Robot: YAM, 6 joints.
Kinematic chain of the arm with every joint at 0, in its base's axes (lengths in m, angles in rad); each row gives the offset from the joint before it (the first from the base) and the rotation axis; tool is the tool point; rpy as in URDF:
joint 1: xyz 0 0 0.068 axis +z
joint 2: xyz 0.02 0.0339 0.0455 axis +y
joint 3: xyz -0.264 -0.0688 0 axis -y
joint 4: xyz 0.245 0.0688 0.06 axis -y
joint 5: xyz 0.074 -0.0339 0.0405 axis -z
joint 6: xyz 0.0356 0 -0.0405 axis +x
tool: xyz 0 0 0 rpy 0 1.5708 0
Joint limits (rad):
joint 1: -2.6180..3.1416
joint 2: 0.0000..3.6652
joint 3: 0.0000..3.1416
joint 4: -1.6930..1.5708
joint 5: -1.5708..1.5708
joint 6: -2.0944..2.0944
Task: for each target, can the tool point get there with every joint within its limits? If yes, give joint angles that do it. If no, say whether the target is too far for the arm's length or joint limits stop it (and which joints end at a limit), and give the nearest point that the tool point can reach.
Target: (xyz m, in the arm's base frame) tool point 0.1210 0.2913 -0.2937
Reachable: yes | joints 1.2689 3.3823 1.7183 0.1017 0.9498 0.5344
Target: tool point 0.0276 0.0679 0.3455
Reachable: yes | joints 0.9841 0.3832 0.8368 -0.7197 -0.4219 0.0047
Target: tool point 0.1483 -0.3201 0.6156
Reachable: yes | joints -1.1533 2.0605 2.5124 0.9872 -0.1617 1.2604
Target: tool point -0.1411 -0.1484 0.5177
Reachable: yes | joints 0.7567 0.2894 1.2743 1.1421 0.3153 -0.3137
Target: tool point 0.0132 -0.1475 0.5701
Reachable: yes | joints -1.6317 1.0144 1.4456 0.4038 -0.6722 -1.3529
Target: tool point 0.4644 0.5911 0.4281
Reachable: no: too far | nearest point 0.3676 0.4678 0.3607 | short by 0.171 m
